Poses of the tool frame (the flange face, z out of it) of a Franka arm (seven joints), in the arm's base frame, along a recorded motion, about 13 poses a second.
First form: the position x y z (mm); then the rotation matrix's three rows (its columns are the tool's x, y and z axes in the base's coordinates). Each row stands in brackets.
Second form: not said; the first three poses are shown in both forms.
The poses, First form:
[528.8 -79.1 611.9], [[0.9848 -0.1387 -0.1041], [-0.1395 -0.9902 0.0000], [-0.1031 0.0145 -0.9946]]
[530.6 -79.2 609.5], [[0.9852 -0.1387 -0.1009], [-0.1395 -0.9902 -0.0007], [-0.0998 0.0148 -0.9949]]
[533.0 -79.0 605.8], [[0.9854 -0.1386 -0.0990], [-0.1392 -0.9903 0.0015], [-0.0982 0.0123 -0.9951]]
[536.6 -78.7 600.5], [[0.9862 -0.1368 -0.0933], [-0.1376 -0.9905 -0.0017], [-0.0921 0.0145 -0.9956]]
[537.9 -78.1 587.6], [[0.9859 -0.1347 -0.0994], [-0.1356 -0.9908 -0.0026], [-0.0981 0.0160 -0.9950]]
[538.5 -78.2 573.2], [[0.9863 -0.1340 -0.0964], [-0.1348 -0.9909 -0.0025], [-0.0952 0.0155 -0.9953]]
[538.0 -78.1 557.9], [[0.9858 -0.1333 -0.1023], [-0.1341 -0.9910 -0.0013], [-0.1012 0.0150 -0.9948]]
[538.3 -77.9 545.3], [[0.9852 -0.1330 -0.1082], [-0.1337 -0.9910 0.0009], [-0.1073 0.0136 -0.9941]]
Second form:
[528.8 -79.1 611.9 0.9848 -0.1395 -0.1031 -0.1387 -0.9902 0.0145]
[530.6 -79.2 609.5 0.9852 -0.1395 -0.0998 -0.1387 -0.9902 0.0148]
[533.0 -79.0 605.8 0.9854 -0.1392 -0.0982 -0.1386 -0.9903 0.0123]
[536.6 -78.7 600.5 0.9862 -0.1376 -0.0921 -0.1368 -0.9905 0.0145]
[537.9 -78.1 587.6 0.9859 -0.1356 -0.0981 -0.1347 -0.9908 0.0160]
[538.5 -78.2 573.2 0.9863 -0.1348 -0.0952 -0.1340 -0.9909 0.0155]
[538.0 -78.1 557.9 0.9858 -0.1341 -0.1012 -0.1333 -0.9910 0.0150]
[538.3 -77.9 545.3 0.9852 -0.1337 -0.1073 -0.1330 -0.9910 0.0136]

